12 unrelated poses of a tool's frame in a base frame.
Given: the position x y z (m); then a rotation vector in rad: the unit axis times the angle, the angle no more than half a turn.
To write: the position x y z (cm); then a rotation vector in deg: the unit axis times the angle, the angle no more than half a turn. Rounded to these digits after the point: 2 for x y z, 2 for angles.
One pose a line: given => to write
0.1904 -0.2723 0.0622 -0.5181 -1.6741 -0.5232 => 19.04 -27.23 6.22 -29.68 -95.92 -29.98
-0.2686 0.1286 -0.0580 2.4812 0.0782 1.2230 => -26.86 12.86 -5.80 142.16 4.48 70.07
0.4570 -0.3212 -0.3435 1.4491 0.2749 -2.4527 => 45.70 -32.12 -34.35 83.03 15.75 -140.53
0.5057 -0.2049 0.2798 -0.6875 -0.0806 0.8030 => 50.57 -20.49 27.98 -39.39 -4.62 46.01
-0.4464 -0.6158 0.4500 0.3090 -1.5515 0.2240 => -44.64 -61.58 45.00 17.70 -88.89 12.83
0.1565 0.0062 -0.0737 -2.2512 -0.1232 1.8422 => 15.65 0.62 -7.37 -128.98 -7.06 105.55
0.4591 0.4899 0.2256 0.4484 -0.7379 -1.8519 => 45.91 48.99 22.56 25.69 -42.28 -106.11
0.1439 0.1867 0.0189 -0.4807 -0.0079 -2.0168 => 14.39 18.67 1.89 -27.54 -0.45 -115.55
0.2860 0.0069 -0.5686 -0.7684 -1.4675 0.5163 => 28.60 0.69 -56.86 -44.03 -84.08 29.58
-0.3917 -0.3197 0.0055 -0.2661 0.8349 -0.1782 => -39.17 -31.97 0.55 -15.25 47.84 -10.21
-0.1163 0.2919 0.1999 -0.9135 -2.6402 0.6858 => -11.63 29.19 19.99 -52.34 -151.27 39.29
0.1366 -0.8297 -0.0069 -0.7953 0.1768 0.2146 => 13.66 -82.97 -0.69 -45.57 10.13 12.30
